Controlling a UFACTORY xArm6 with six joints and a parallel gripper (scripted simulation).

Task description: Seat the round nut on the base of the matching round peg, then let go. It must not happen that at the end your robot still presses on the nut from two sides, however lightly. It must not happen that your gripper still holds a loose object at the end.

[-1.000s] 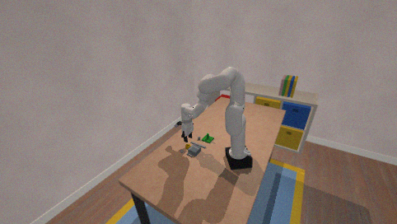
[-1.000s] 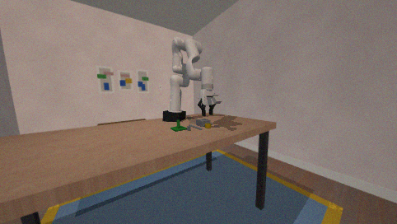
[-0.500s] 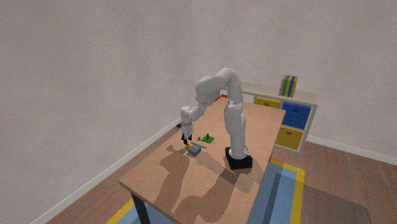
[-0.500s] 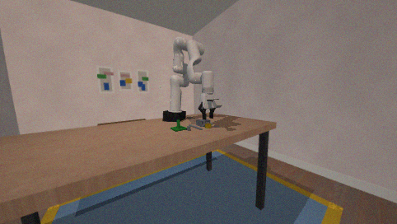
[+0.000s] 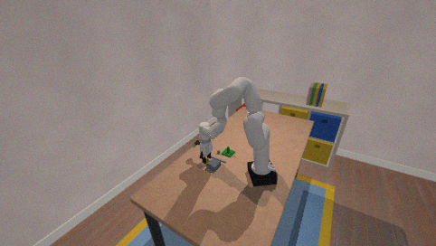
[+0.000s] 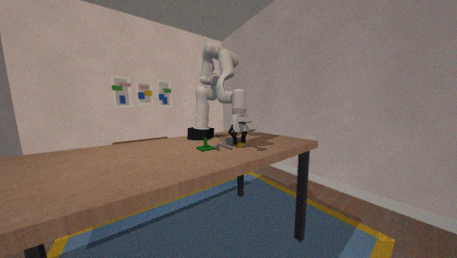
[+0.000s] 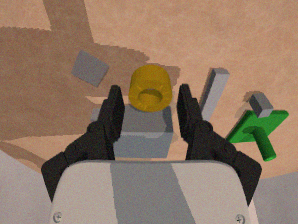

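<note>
Right now my hand is 2 cm short of the small grey disc, 6 cm to the right of it and 4 cm above it. From my hand the other things lie so: small grey cube 2 cm behind, 14 cm to the right, 2 cm below; then grey block 7 cm behind, 1 cm to the left, 2 cm below; then grey bar 5 cm behind, 7 cm to the right, 3 cm below.
</note>
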